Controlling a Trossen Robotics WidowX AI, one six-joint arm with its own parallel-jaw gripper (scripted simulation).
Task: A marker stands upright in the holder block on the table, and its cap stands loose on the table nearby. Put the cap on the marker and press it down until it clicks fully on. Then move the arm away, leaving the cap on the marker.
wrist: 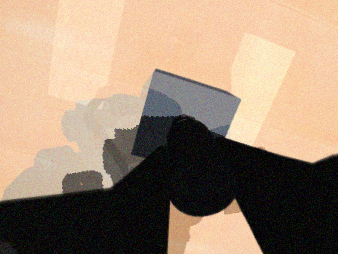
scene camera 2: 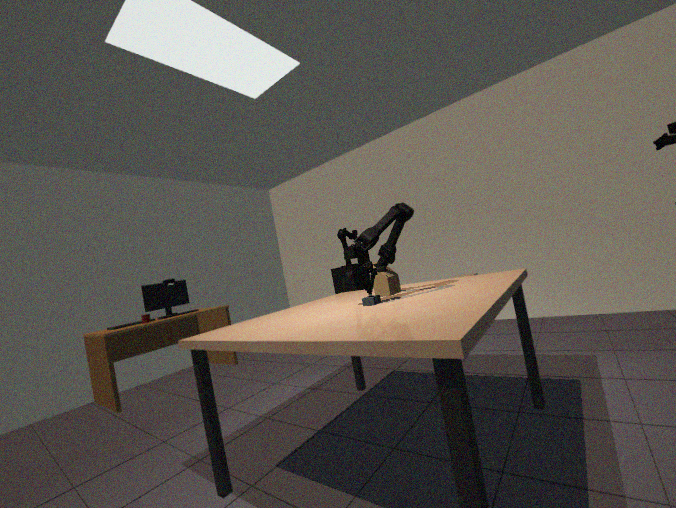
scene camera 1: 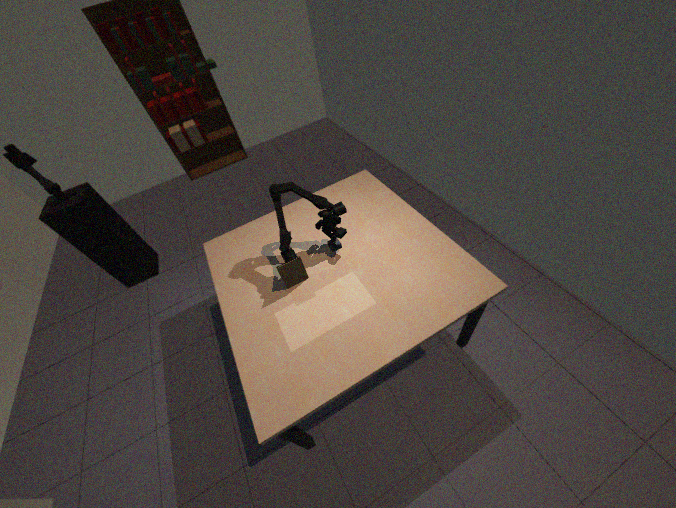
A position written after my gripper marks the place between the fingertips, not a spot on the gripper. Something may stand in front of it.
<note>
My gripper (wrist: 191, 149) holds a dark cap (wrist: 201, 182).
</note>
